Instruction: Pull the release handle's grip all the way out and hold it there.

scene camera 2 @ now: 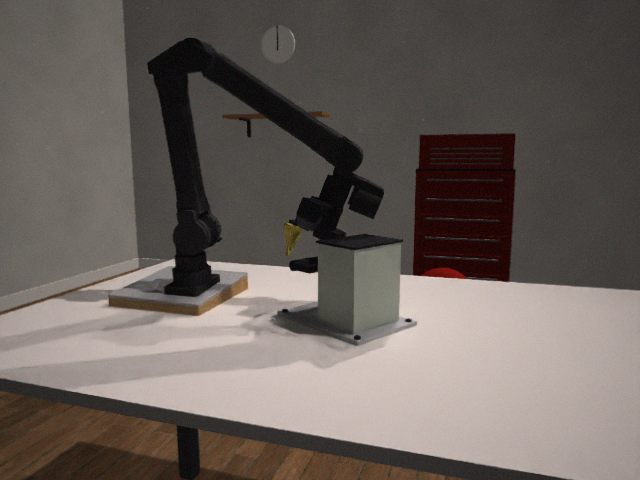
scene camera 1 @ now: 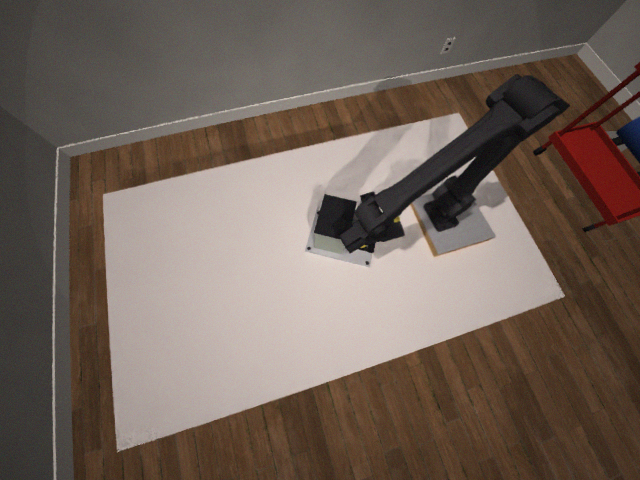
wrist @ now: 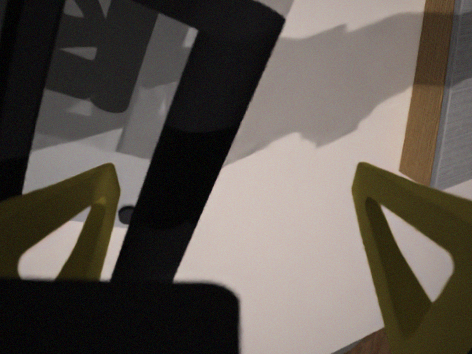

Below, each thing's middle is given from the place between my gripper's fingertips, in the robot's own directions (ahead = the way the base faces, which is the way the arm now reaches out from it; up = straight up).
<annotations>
I see the grey base plate (scene camera 2: 307, 315) 100 mm ahead of my hand, 60 mm to the right of it and 90 mm below it.
</annotations>
